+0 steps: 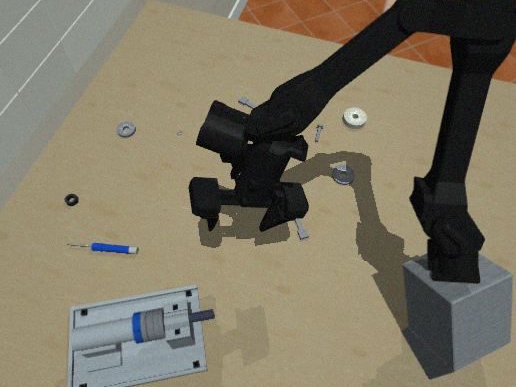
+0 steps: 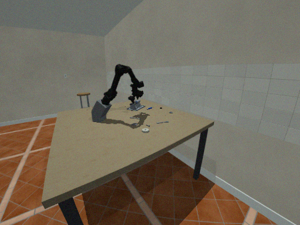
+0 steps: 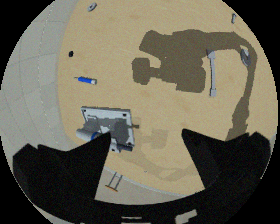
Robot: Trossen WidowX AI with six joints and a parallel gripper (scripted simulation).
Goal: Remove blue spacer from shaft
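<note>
My hand is 100 mm short of the dark shaft, 170 mm to the right of it and 100 mm above it. Round my hand: grey spacer: 100 mm ahead, 170 mm to the left, 100 mm below; then blue spacer: 130 mm ahead, 180 mm to the left, 100 mm below.
</note>
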